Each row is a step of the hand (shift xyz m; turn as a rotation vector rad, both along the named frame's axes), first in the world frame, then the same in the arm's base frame.
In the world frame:
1: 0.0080 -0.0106 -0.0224 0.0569 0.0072 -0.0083
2: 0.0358 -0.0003 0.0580 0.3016 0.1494 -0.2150
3: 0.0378 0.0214 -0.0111 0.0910 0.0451 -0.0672
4: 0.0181 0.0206 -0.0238 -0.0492 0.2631 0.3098
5: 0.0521 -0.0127 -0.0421 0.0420 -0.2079 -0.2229
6: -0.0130 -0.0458 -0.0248 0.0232 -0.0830 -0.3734
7: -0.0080 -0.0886 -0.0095 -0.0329 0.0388 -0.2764
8: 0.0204 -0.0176 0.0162 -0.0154 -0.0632 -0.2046
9: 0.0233 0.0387 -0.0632 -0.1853 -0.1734 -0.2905
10: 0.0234 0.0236 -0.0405 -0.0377 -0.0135 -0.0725
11: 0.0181 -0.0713 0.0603 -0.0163 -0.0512 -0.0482
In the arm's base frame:
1: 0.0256 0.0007 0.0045 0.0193 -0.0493 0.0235
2: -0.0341 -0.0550 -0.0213 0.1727 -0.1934 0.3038
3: 0.0079 -0.0301 0.0323 0.0539 -0.0575 0.0929
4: 0.0123 -0.0071 0.0334 -0.4015 -0.0631 0.0493
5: 0.0552 -0.0327 0.0231 0.3012 0.0387 -0.0493
6: 0.0409 0.0200 -0.0284 0.3425 0.1168 0.1262
7: 0.0545 0.0082 -0.0705 0.1827 0.1359 0.1647
8: 0.0033 -0.0255 -0.0180 0.1892 0.0895 0.0479
9: 0.0343 0.0035 0.0696 0.2668 0.2757 -0.0398
10: 0.0251 -0.0056 0.0456 0.0525 0.0618 0.0168
11: -0.0015 -0.0417 -0.0855 0.0611 0.0317 -0.0218

